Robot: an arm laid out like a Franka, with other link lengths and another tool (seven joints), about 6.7 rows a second.
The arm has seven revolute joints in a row. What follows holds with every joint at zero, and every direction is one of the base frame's.
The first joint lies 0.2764 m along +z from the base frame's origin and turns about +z.
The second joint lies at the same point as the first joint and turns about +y.
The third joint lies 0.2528 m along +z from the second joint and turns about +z.
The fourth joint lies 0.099 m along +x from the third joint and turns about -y.
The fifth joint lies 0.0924 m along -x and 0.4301 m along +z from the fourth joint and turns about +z.
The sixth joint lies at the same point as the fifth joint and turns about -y.
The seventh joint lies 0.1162 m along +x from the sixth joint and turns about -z.
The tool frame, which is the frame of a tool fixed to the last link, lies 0.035 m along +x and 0.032 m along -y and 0.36 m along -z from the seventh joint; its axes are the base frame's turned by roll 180, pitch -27.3 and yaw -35.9 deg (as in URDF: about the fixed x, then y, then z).
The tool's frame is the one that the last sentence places.
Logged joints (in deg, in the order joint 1, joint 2, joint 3, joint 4, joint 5, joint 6, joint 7), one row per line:
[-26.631, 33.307, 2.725, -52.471, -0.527, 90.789, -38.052]
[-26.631, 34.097, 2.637, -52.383, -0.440, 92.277, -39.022]
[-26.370, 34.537, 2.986, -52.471, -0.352, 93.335, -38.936]
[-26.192, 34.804, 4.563, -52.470, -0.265, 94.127, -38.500]
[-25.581, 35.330, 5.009, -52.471, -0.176, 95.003, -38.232]
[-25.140, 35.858, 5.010, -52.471, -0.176, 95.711, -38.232]
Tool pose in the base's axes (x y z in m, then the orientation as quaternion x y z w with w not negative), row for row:
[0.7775, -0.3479, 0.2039, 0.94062, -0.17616, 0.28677, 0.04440]
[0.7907, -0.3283, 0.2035, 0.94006, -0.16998, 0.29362, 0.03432]
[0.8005, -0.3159, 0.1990, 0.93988, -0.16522, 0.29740, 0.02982]
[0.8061, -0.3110, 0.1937, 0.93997, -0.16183, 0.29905, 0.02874]
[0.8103, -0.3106, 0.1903, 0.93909, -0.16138, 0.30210, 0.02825]
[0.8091, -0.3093, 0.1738, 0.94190, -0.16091, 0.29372, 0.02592]
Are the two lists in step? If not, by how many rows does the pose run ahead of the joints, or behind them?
The pose runs 2 rows ahead of the joints: the pose in row i belongs to the joints in row i + 2.
